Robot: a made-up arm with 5 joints.
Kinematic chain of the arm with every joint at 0, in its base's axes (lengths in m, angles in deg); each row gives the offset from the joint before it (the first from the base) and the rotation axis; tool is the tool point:
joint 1: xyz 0 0 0.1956 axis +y
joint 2: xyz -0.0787 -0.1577 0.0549 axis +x
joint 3: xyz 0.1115 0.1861 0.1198 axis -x
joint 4: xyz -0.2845 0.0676 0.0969 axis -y
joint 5: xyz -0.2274 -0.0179 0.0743 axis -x
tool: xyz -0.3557 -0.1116 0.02
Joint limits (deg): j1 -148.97..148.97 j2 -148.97..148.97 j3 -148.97..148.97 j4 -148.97..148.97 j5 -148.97..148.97
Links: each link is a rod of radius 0.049 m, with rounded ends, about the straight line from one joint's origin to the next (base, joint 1, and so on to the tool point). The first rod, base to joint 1, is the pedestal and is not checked.
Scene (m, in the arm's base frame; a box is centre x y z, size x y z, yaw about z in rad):
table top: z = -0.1
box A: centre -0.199 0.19 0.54 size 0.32 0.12 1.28 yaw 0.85
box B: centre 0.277 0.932 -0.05 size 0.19 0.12 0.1 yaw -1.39
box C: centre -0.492 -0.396 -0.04 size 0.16 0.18 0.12 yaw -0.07
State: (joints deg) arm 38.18 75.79 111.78 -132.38 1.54
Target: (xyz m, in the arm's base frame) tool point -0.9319 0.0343 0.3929
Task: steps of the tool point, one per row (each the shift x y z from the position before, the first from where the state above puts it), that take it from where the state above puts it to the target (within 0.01 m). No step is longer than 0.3 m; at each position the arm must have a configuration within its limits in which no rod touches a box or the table.
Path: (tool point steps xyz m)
1: -0.1125 -0.0318 0.1894
2: -0.1733 -0.0452 0.1512
3: -0.2195 -0.0572 0.0918
4: -0.2448 -0.0666 0.0172
5: -0.2531 0.0644 -0.0533
6: -0.2287 0.0633 -0.1356
7: -0.1781 0.0597 -0.2059
8: -0.1065 0.0538 -0.2559

